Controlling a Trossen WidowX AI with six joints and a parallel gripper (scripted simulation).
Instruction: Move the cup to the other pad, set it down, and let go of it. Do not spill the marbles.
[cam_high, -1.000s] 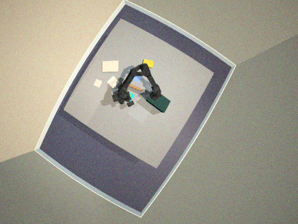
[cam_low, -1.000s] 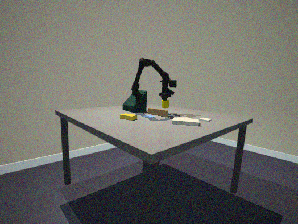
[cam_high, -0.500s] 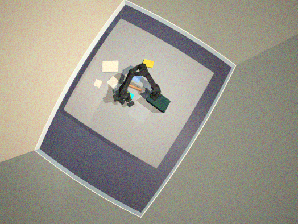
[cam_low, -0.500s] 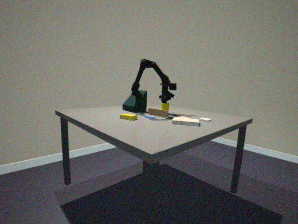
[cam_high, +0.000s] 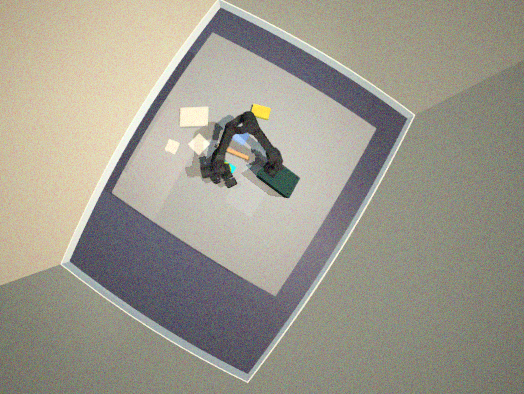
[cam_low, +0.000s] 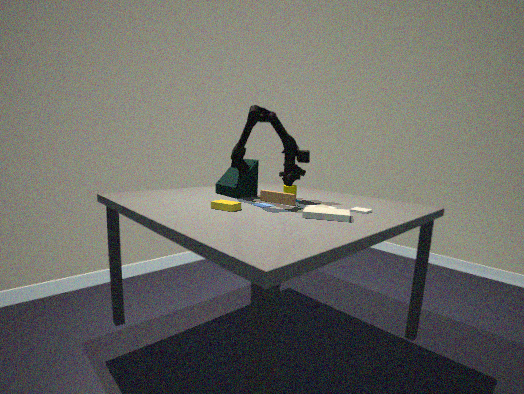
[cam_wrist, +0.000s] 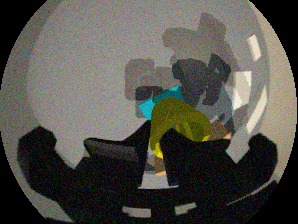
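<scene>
Right now the yellow cup is 20 mm ahead of my gripper tip and 20 mm to the right of it. From my gripper tip the other things lie so: cyan pad 20 mm ahead, 20 mm to the right, 50 mm below; large white block 380 mm ahead, 190 mm to the right, 30 mm below; wooden bar 40 mm ahead, 130 mm to the right, 30 mm below.
</scene>
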